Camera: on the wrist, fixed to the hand. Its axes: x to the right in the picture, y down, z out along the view.
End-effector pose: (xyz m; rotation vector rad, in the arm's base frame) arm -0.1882 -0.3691 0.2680 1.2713 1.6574 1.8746
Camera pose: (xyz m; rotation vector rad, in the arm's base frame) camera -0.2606 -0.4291 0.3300 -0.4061 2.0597 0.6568
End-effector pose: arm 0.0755 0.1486 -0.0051 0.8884 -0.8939 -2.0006
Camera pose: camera 0.1639 0.0804 -0.0197 -1.6318 0.1847 1.8257
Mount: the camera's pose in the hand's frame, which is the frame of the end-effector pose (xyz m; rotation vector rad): 0.0195 0.0510 -0.0985 0.3718 0.2307 -1.6337
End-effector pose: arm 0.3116 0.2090 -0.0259 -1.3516 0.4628 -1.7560
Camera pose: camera 0.2405 0.1447 -0.0851 1.0042 0.9740 2.4587
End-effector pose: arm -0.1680 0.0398 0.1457 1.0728 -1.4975 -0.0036
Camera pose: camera -0.1181 0.1122 0.2161 2.2244 -0.0828 -0.7232
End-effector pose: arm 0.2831 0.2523 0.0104 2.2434 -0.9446 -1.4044
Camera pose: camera 0.3577 0.1953 0.0726 -2.1819 -0.7410 0.8090
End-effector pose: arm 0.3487 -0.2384 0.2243 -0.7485 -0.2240 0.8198
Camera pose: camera 0.3771 -0.2522 0.1162 -0.1222 -0.3644 -0.7657
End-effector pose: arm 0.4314 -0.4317 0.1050 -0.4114 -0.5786 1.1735
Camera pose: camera 0.4601 -0.3964 0.0020 0.2818 -0.2963 -0.3554
